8 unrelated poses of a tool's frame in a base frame.
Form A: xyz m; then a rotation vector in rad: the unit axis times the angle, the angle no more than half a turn.
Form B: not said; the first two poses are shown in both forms.
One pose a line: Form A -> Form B
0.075 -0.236 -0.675 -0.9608 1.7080 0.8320 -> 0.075 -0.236 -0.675 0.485 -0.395 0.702 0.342
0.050 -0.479 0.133 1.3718 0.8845 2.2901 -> 0.050 -0.479 0.133 0.164 0.481 0.310 0.803
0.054 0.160 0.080 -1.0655 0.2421 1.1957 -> 0.054 0.160 0.080 0.690 -0.476 0.108 0.535
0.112 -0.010 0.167 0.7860 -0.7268 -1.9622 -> 0.112 -0.010 0.167 0.438 0.316 -0.292 -0.789
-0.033 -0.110 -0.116 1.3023 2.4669 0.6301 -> -0.033 -0.110 -0.116 0.140 0.451 0.854 0.218
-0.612 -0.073 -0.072 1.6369 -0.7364 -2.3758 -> -0.612 -0.073 -0.072 0.082 0.548 -0.246 -0.795
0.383 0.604 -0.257 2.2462 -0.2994 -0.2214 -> 0.383 0.604 -0.257 0.419 0.896 -0.119 -0.088
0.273 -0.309 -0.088 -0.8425 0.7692 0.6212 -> 0.273 -0.309 -0.088 0.796 -0.392 0.358 0.289
